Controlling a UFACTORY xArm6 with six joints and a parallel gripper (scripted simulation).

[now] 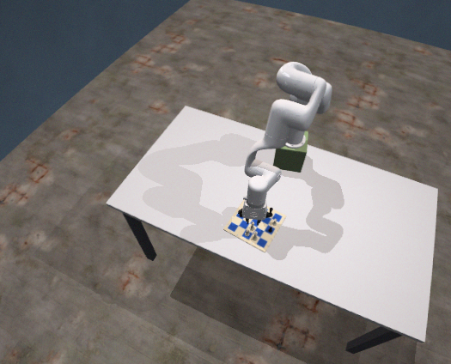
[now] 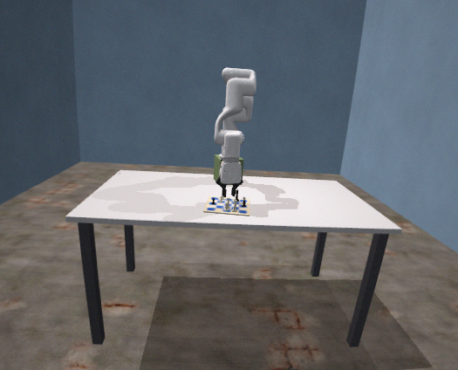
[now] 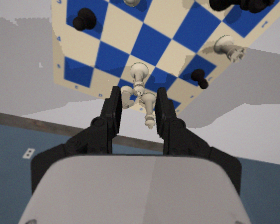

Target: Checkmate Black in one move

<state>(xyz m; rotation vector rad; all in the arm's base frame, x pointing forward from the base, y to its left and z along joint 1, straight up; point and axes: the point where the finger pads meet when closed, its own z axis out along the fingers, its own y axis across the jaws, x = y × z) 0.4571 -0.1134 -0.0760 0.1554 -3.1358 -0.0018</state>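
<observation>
Right now my hand is 30 mm past the cream chessboard, 10 mm to the right of it and 80 mm above it. Round my hand: tall black piece: 90 mm behind, 70 mm to the left, 50 mm below.
</observation>
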